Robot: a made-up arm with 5 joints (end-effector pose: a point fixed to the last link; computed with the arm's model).
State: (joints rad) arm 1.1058 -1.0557 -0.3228 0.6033 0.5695
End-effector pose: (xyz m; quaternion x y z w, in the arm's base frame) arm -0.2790 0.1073 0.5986 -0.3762 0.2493 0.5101 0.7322
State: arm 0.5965 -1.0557 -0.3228 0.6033 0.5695
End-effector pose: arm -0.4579 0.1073 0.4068 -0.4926 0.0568 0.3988 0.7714
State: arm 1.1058 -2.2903 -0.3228 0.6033 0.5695
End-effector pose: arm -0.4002 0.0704 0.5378 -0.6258 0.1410 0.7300 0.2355
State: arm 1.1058 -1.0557 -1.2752 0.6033 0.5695
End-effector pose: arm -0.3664 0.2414 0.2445 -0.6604 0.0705 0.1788 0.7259
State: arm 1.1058 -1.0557 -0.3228 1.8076 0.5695
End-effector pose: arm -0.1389 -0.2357 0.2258 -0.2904 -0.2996 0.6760 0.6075
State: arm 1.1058 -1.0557 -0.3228 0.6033 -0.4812
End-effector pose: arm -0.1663 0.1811 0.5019 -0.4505 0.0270 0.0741 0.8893
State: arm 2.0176 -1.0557 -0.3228 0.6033 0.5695
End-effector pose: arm 0.1766 0.1073 0.6488 -0.1132 0.5462 0.6236 0.5477
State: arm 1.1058 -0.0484 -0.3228 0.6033 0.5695
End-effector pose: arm -0.2104 0.0190 0.6331 -0.0635 0.2703 0.1848 0.9427
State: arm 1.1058 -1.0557 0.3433 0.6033 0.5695
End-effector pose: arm -0.0617 -0.0292 0.7032 -0.1230 0.3433 0.6778 0.6384
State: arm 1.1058 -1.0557 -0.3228 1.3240 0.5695
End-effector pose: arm -0.2537 -0.1467 0.3939 -0.3398 -0.0811 0.6364 0.6877
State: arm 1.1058 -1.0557 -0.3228 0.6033 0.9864
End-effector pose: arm -0.2800 0.0667 0.6537 -0.3165 0.3218 0.6505 0.6108
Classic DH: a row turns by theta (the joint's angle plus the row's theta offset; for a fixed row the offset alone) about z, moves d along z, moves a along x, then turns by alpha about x. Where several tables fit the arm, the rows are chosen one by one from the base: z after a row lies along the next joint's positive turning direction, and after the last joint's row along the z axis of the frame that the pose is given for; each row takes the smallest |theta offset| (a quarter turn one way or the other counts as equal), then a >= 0, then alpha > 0; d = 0 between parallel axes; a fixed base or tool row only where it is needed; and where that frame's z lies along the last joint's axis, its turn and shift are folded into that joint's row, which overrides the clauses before.
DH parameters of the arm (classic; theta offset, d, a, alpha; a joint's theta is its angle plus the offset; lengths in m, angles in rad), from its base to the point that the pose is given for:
base (fixed): 0 0.1591 0 -1.5708
joint 1: 1.5708 -0.0066 0.0941 1.5708
joint 2: -1.5708 -0.1155 0.113 1.5708
joint 3: 1.5708 0.264 0.0172 1.5708
joint 4: 0 0.1271 -0.3371 -1.5708
joint 5: -1.4295 0 -0.1654 0
tool (fixed): 1.4295 0.1314 0 0

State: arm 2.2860 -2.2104 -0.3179 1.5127 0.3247
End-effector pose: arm 0.1795 -0.0882 0.3211 0.2204 0.0006 0.9217 0.3191
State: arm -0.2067 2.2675 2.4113 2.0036 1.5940
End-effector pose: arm -0.1155 0.1342 0.2573 0.0114 0.7253 0.4971 0.4761
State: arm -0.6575 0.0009 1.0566 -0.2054 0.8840
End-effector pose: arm -0.4700 -0.5099 0.2961 -0.2731 -0.0852 0.7740 0.5648
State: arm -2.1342 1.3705 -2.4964 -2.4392 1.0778
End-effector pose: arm 0.5720 -0.5473 -0.1177 -0.6861 -0.3244 -0.6213 0.1950
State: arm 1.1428 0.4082 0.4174 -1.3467 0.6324
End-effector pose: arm 0.4611 -0.3926 0.4476 0.4459 0.7948 0.3188 0.2604
